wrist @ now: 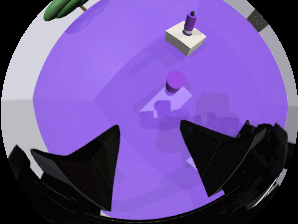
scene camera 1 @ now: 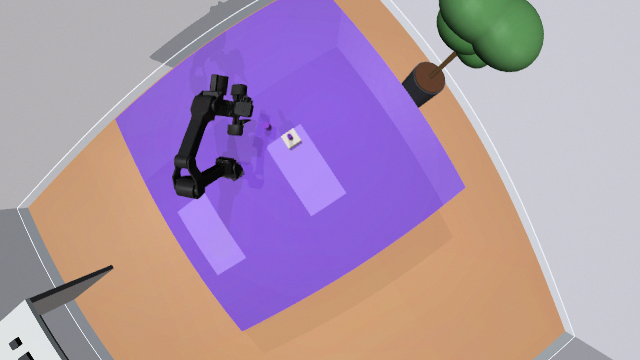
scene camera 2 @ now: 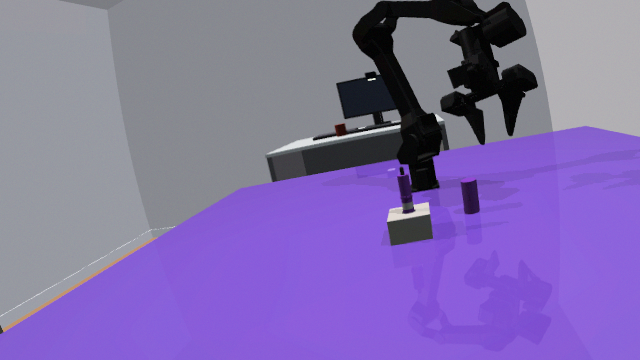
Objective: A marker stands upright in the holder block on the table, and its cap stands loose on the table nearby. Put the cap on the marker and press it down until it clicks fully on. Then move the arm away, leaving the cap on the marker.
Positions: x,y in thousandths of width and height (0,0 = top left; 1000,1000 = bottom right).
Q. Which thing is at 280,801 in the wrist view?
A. My gripper.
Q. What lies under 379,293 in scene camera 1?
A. My gripper.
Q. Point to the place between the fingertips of my gripper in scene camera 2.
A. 776,390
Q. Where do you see a holder block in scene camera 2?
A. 640,640
